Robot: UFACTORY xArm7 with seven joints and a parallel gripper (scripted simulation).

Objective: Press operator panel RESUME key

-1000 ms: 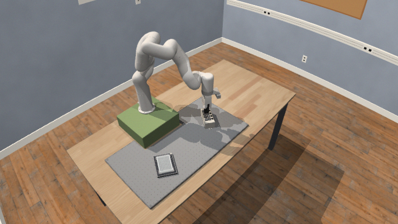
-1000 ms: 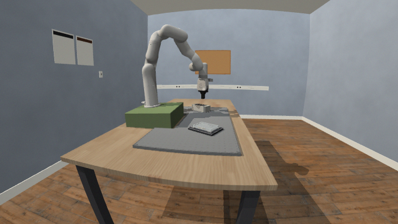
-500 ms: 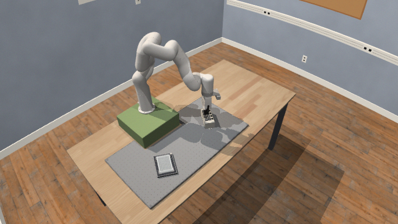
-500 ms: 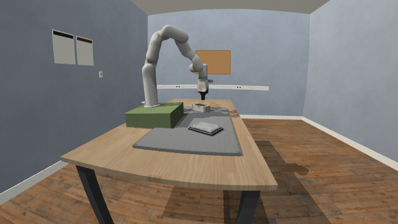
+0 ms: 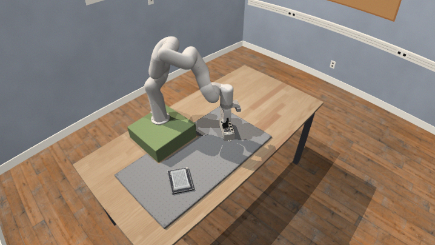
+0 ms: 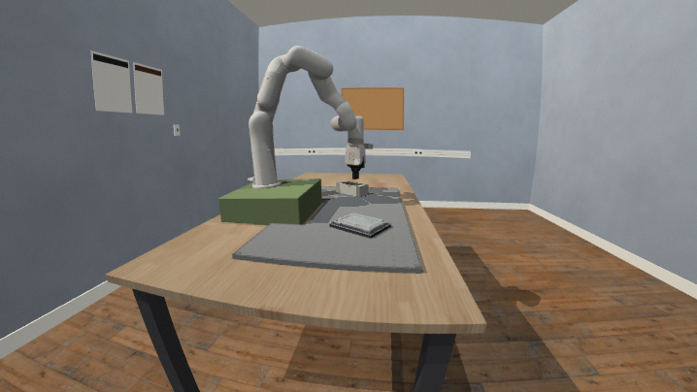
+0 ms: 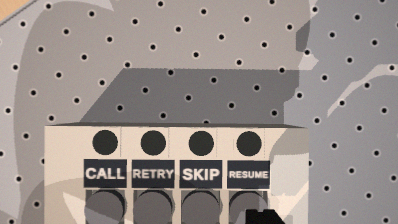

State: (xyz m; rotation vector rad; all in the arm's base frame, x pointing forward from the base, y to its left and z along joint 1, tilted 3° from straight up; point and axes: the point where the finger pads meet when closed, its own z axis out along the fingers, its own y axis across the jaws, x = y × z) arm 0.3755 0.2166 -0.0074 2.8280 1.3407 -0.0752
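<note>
Now: hand 3 cm past the operator panel, 3 cm to the right of it and 6 cm above it.
</note>
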